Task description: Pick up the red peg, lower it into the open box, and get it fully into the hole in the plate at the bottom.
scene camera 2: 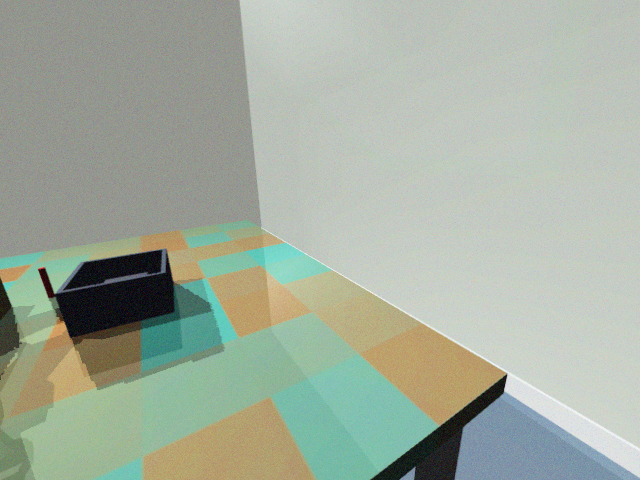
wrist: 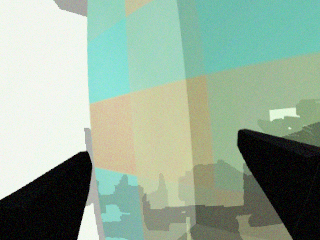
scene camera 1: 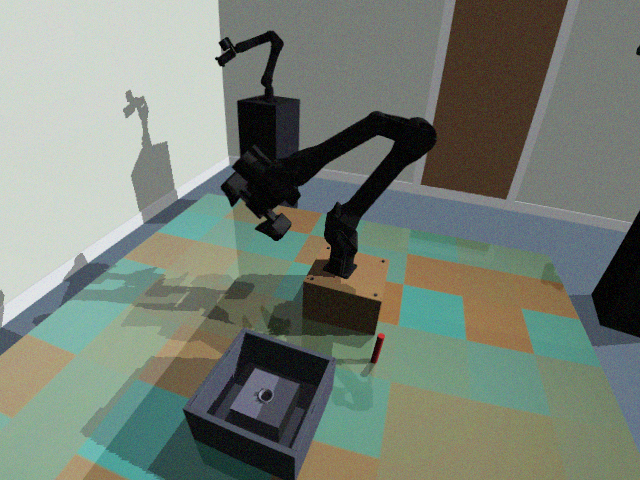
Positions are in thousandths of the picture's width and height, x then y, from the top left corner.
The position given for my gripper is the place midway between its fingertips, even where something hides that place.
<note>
I see my gripper (scene camera 1: 382, 451), a dark box (scene camera 1: 326, 864) and a grey plate (scene camera 1: 416, 841).
The dark box shows as well in scene camera 2 (scene camera 2: 137, 634). My gripper also shows in the wrist view (wrist: 517, 619). The wrist view does not show the dark box: it is out of frame. The wrist view misses the grey plate: it is out of frame.
</note>
